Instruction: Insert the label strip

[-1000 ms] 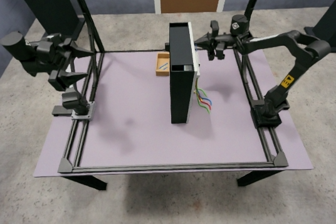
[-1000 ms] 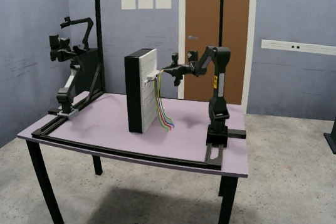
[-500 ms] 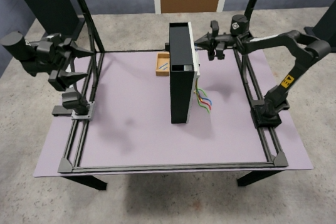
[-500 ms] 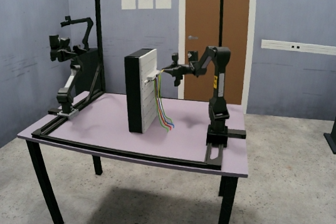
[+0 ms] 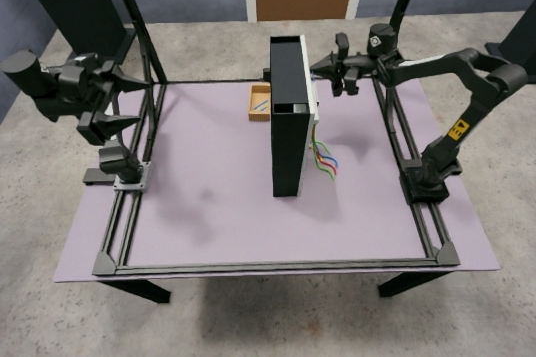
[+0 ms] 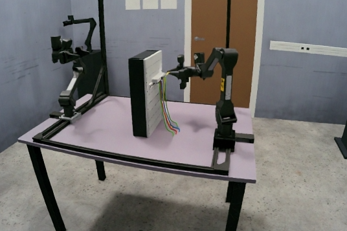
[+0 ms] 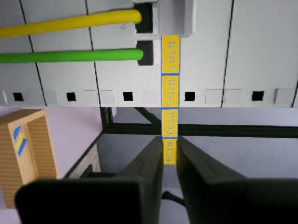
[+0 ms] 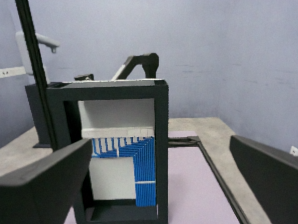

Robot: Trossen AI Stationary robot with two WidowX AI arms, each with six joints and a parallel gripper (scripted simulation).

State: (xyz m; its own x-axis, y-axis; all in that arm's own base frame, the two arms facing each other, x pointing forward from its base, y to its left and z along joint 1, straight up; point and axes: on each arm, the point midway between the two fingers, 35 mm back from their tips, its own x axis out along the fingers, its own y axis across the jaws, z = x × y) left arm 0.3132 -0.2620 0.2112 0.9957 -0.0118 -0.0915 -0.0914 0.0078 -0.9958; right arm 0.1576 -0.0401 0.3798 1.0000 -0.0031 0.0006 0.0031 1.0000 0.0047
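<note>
Right now my left hand is 30 mm short of the yellow label strip and 20 mm to the left of it. From my left hand the other things lie so: white jack panel (150 mm ahead, 80 mm below, 50 mm to the right).
</note>
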